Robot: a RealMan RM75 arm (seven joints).
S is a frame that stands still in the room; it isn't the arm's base.
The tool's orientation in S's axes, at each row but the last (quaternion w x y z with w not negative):
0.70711, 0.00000, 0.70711, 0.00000
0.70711, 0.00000, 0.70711, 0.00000
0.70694, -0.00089, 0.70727, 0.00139
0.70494, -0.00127, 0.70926, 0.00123
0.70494, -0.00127, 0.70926, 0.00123
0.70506, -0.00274, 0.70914, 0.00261
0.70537, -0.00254, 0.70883, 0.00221
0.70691, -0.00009, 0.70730, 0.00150
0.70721, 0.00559, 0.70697, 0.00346
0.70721, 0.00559, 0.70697, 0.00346
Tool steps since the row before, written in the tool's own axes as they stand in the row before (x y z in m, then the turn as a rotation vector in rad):
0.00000, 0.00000, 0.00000, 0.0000, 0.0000, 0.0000
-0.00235, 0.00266, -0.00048, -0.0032, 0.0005, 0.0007
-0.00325, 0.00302, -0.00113, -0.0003, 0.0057, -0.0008
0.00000, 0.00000, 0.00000, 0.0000, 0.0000, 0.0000
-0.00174, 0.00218, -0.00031, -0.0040, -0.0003, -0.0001
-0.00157, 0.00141, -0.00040, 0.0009, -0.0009, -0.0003
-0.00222, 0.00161, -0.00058, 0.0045, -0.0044, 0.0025
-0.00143, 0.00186, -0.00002, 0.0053, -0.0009, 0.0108
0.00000, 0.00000, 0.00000, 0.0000, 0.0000, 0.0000
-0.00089, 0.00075, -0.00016, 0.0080, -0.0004, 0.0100
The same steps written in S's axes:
0.00000, 0.00000, 0.00000, 0.0000, 0.0000, 0.0000
-0.00048, 0.00266, 0.00235, 0.0007, 0.0005, 0.0032
-0.00114, 0.00301, 0.00325, -0.0008, 0.0057, 0.0003
0.00000, 0.00000, 0.00000, 0.0000, 0.0000, 0.0000
-0.00031, 0.00218, 0.00174, -0.0001, -0.0003, 0.0040
-0.00040, 0.00141, 0.00157, -0.0003, -0.0009, -0.0009
-0.00058, 0.00161, 0.00222, 0.0025, -0.0044, -0.0045
-0.00002, 0.00186, 0.00143, 0.0108, -0.0009, -0.0053
0.00000, 0.00000, 0.00000, 0.0000, 0.0000, 0.0000
-0.00016, 0.00074, 0.00090, 0.0100, -0.0003, -0.0080

